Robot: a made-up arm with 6 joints.
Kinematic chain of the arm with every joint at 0, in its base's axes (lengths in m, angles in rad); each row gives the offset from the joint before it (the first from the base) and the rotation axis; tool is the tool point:
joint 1: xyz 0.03 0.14 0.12 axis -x
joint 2: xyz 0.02 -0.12 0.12 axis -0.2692 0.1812 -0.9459
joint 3: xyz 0.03 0 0.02 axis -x
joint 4: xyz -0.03 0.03 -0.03 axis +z
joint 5: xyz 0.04 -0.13 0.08 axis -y
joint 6: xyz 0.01 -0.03 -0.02 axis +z
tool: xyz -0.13 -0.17 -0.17
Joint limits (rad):
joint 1: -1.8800..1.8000
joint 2: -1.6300..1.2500
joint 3: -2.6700..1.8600
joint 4: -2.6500..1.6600
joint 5: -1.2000..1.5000
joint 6: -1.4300..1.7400
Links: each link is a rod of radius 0.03 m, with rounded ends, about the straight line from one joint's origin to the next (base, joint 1, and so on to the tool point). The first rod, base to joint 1, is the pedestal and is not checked.
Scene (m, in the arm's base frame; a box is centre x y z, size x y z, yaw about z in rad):
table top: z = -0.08
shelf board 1: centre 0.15 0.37 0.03 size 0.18 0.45 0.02 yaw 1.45
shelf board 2: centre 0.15 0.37 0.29 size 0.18 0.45 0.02 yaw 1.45
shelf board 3: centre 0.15 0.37 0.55 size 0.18 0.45 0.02 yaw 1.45
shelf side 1: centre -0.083 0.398 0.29 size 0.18 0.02 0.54 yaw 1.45
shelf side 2: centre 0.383 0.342 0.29 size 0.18 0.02 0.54 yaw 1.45
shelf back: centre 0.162 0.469 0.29 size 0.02 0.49 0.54 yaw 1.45
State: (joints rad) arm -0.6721 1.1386 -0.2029 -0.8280 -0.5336 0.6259
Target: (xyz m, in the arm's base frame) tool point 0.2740 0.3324 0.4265
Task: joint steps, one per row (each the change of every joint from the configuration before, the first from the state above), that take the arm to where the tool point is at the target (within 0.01 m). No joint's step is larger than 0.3 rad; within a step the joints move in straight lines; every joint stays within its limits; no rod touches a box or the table.
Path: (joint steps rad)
1: -0.0681 0.0147 0.0422 -0.1063 -0.0774 -0.2249
2: -0.0681 0.0147 0.0422 -0.1062 -0.0774 -0.2249
3: -0.0681 0.0146 0.0422 -0.1063 -0.0774 -0.2250
4: 0.0831 -0.0726 -0.2384 -0.1469 0.0236 0.0999
5: 0.0832 -0.0725 -0.2384 -0.1469 0.0236 0.0999
6: 0.0832 -0.0726 -0.2384 -0.1469 0.0236 0.0999
7: 0.0831 -0.0726 -0.2384 -0.1469 0.0235 0.0999
8: 0.2522 0.1788 0.1491 -0.1910 -0.2418 -0.0519
9: 0.2522 0.1789 0.1491 -0.1909 -0.2419 -0.0520

